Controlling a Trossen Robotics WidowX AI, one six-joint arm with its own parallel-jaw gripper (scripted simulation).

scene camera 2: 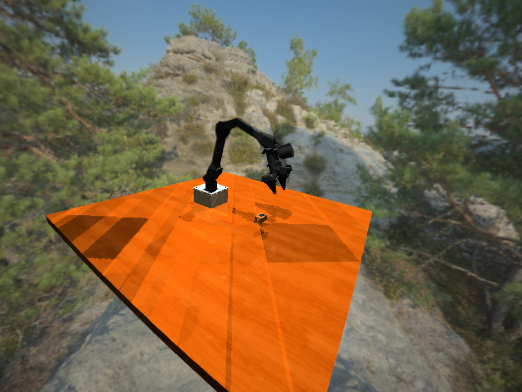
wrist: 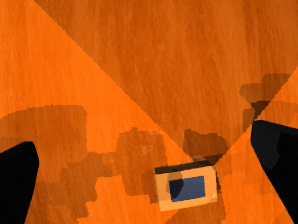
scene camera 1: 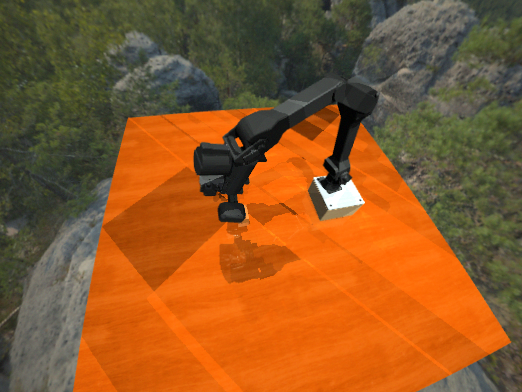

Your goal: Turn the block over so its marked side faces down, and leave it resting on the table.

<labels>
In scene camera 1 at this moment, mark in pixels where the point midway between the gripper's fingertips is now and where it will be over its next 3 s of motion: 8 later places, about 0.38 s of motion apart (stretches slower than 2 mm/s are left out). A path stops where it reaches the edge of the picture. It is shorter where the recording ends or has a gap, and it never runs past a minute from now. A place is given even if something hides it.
My gripper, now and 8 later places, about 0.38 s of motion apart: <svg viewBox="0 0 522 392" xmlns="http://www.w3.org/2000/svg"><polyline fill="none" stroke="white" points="220,205 239,204 241,208 241,210 241,212 242,214 244,213 241,211 239,213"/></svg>
</labels>
